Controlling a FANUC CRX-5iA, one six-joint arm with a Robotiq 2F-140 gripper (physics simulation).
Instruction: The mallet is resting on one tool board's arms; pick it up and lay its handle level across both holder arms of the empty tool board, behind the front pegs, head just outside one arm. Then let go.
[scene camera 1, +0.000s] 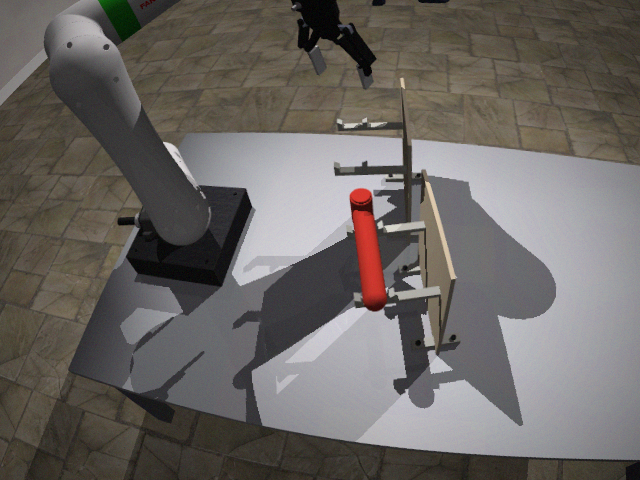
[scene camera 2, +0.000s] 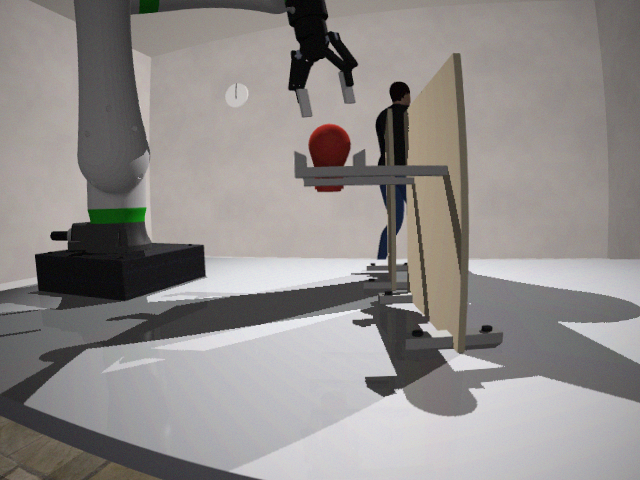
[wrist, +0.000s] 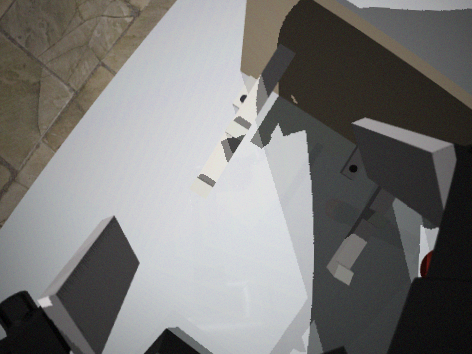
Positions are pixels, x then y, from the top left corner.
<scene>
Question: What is my gripper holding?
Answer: Nothing.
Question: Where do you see a red mallet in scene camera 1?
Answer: At 373, 288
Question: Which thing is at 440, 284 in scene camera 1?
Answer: A tool board.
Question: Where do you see my gripper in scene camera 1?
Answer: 344, 77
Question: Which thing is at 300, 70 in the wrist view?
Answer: A tool board.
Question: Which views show my gripper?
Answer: Scene camera 1, scene camera 2 and the wrist view: all of them.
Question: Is my gripper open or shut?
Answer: Open.
</scene>
